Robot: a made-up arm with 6 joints. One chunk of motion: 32 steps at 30 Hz.
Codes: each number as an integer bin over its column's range. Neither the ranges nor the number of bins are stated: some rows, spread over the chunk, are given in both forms.
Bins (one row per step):
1: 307 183 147 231 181 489
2: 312 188 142 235 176 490
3: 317 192 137 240 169 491
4: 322 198 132 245 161 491
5: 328 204 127 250 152 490
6: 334 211 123 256 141 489
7: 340 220 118 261 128 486
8: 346 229 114 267 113 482
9: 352 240 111 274 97 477
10: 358 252 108 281 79 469
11: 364 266 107 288 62 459
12: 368 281 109 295 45 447
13: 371 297 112 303 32 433
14: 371 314 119 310 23 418
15: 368 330 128 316 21 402
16: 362 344 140 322 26 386
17: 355 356 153 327 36 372
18: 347 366 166 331 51 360
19: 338 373 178 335 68 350
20: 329 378 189 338 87 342
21: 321 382 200 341 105 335
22: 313 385 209 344 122 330
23: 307 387 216 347 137 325
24: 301 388 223 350 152 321
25: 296 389 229 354 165 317
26: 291 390 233 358 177 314
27: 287 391 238 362 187 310
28: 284 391 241 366 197 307
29: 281 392 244 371 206 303
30: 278 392 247 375 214 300
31: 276 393 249 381 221 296
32: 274 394 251 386 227 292
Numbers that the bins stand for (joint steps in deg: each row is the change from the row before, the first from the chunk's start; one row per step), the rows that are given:
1: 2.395 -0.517 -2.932 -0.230 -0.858 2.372
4: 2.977 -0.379 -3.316 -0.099 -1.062 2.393
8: 3.907 -0.094 -3.777 0.108 -1.550 2.299
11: 4.604 0.247 -3.957 0.305 -2.069 2.061
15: 4.759 0.835 -3.419 0.568 -2.486 1.469
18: 3.945 1.166 -2.444 0.709 -2.181 1.034
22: 2.628 1.341 -1.342 0.831 -1.459 0.723
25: 1.969 1.378 -0.829 0.925 -1.021 0.588
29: 1.388 1.405 -0.445 1.085 -0.604 0.443
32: 1.117 1.424 -0.265 1.226 -0.390 0.329
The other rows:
2: 2.589 -0.471 -3.060 -0.193 -0.909 2.382
3: 2.783 -0.434 -3.188 -0.146 -0.980 2.393
5: 3.209 -0.324 -3.444 -0.052 -1.153 2.382
6: 3.442 -0.259 -3.547 0.005 -1.265 2.372
7: 3.674 -0.177 -3.675 0.052 -1.397 2.341
9: 4.139 0.007 -3.854 0.174 -1.713 2.247
10: 4.372 0.118 -3.931 0.240 -1.896 2.164
12: 4.759 0.385 -3.906 0.371 -2.242 1.936
13: 4.875 0.532 -3.829 0.446 -2.374 1.791
14: 4.875 0.688 -3.649 0.512 -2.466 1.635
16: 4.527 0.964 -3.111 0.625 -2.435 1.304
17: 4.255 1.074 -2.778 0.672 -2.334 1.158
19: 3.597 1.231 -2.137 0.747 -2.008 0.930
20: 3.248 1.277 -1.855 0.775 -1.815 0.847
21: 2.938 1.314 -1.573 0.803 -1.632 0.775
23: 2.395 1.359 -1.163 0.859 -1.306 0.671
24: 2.163 1.369 -0.983 0.888 -1.153 0.629
26: 1.776 1.387 -0.727 0.963 -0.899 0.557
27: 1.621 1.396 -0.599 1.000 -0.797 0.515
28: 1.504 1.396 -0.522 1.038 -0.695 0.484
30: 1.272 1.405 -0.368 1.123 -0.522 0.412
31: 1.194 1.415 -0.317 1.179 -0.451 0.370

